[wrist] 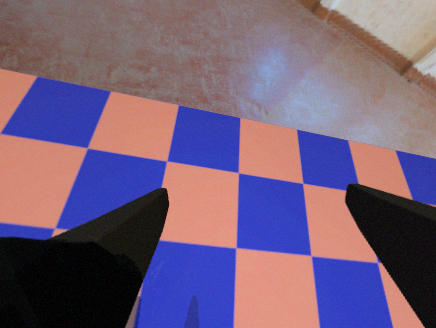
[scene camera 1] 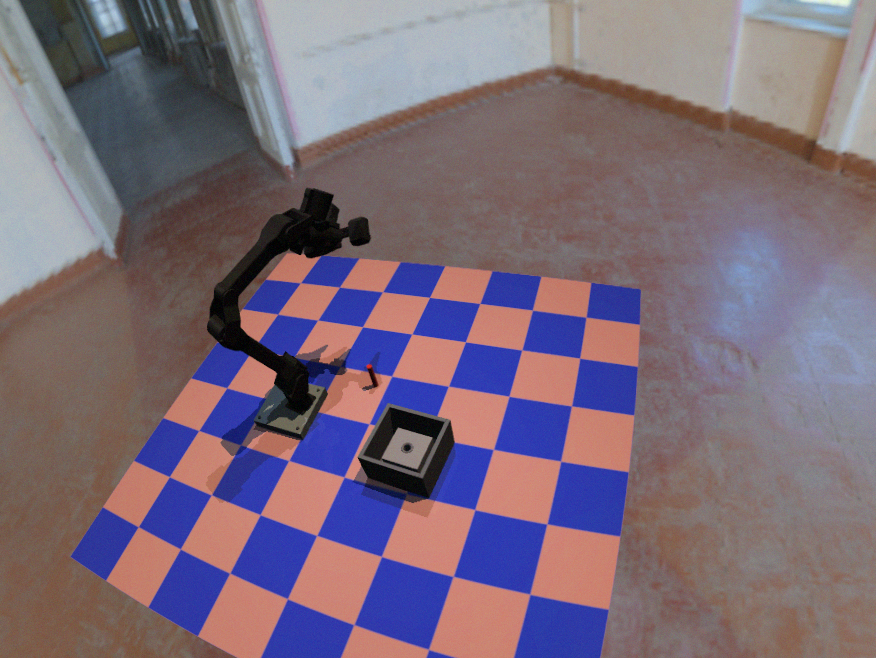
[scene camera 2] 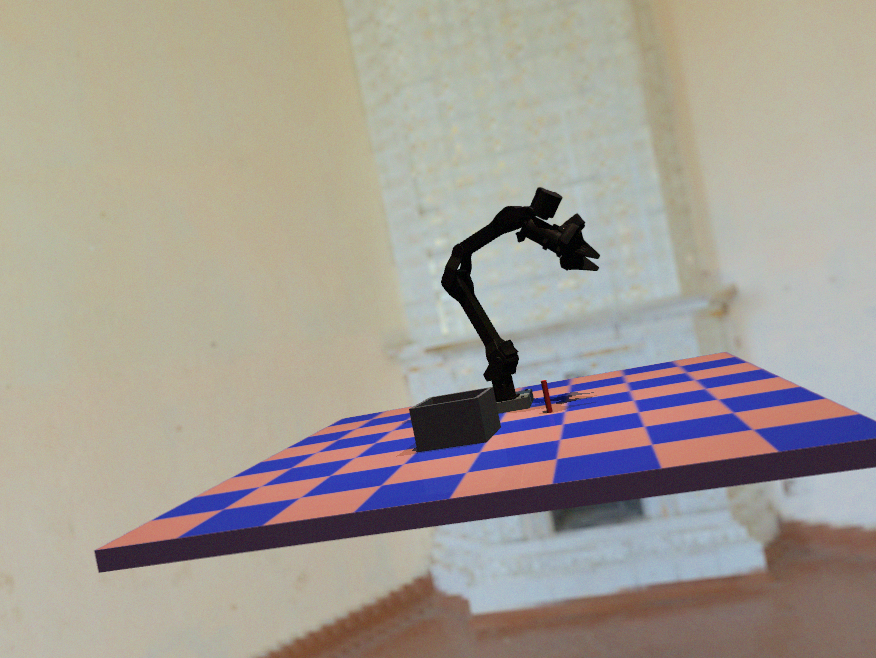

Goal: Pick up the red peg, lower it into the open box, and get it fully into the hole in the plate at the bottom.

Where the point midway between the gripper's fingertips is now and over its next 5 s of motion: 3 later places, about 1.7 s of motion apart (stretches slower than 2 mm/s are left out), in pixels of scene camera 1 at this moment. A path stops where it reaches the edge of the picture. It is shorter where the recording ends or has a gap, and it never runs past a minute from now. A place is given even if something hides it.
The gripper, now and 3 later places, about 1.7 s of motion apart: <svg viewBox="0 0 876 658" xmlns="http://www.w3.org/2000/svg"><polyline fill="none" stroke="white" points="355,241 370,326 374,379 391,395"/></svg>
